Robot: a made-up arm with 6 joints.
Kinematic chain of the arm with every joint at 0, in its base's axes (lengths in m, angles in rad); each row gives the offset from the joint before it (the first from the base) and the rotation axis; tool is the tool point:
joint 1: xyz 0 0 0.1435 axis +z
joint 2: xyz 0 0 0 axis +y
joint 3: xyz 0 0 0.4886 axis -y
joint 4: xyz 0 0 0 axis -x
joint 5: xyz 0.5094 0 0 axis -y
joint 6: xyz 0 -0.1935 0 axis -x
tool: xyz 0 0 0
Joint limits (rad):
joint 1: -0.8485..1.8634
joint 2: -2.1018..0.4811
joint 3: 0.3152..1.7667
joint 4: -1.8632..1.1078
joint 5: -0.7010..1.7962
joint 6: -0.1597..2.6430
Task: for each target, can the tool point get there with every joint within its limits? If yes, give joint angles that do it. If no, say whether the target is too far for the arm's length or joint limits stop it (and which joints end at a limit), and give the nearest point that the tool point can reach.
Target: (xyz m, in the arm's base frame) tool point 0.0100 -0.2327 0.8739
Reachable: yes | joints 1.4838 -1.0913 0.4569 -1.4143 1.0682 2.2810
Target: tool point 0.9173 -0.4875 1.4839
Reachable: no: too far | nearest point 0.5207 -0.2767 0.9825 | short by 0.673 m
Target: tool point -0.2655 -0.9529 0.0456
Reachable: yes | joints 1.1022 -1.8909 1.1378 0.0082 1.0110 0.5957
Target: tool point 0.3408 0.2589 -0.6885
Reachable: no: joint limits stop it (at a limit: joint 1, joint 2, joint 3, joint 4) | nearest point -0.5190 0.4582 -0.5718 | short by 0.890 m
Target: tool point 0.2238 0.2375 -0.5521
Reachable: no: joint limits stop it (at a limit: joint 1, joint 2, joint 3, joint 4) | nearest point -0.5190 0.4582 -0.5718 | short by 0.775 m
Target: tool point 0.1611 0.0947 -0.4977
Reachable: no: joint limits stop it (at a limit: joint 1, joint 2, joint 3, joint 4) | nearest point 0.2809 -0.6328 -0.5718 | short by 0.741 m
